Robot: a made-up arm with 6 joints.
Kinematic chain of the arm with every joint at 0, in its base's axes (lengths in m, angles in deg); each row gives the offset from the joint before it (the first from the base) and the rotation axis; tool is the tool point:
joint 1: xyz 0 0 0.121 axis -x
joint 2: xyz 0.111 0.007 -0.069 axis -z
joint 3: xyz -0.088 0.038 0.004 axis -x
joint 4: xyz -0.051 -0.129 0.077 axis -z
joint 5: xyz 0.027 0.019 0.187 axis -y
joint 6: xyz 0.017 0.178 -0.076 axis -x
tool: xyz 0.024 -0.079 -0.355
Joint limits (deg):
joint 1: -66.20..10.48
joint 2: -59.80..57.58
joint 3: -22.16..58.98
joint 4: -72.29..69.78
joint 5: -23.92..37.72
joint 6: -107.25..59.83
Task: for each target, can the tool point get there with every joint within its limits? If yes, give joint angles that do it. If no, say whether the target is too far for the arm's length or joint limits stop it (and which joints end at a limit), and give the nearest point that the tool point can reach.
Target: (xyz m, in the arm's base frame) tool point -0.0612 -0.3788 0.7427
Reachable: no: joint limits stop it (at a limit: joint 1, joint 3, joint 5, joint 6) | nearest point -0.0475 -0.1485 0.6056 | short by 0.268 m
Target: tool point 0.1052 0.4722 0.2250
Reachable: yes | joints -31.48 34.95 9.51 -14.50 -13.38 -64.50
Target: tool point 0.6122 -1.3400 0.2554
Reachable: no: too far | nearest point 0.2747 -0.4137 0.1625 | short by 0.990 m
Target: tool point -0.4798 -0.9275 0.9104
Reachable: no: too far | nearest point -0.2639 -0.4734 0.4282 | short by 0.697 m
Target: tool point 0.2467 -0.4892 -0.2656
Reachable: no: joint limits stop it (at a limit: joint 2, joint 3, joint 4, joint 5) | nearest point 0.2239 -0.3299 -0.1397 | short by 0.204 m
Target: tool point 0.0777 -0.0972 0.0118
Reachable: yes | joints -9.64 23.01 -11.25 -31.12 10.16 45.28
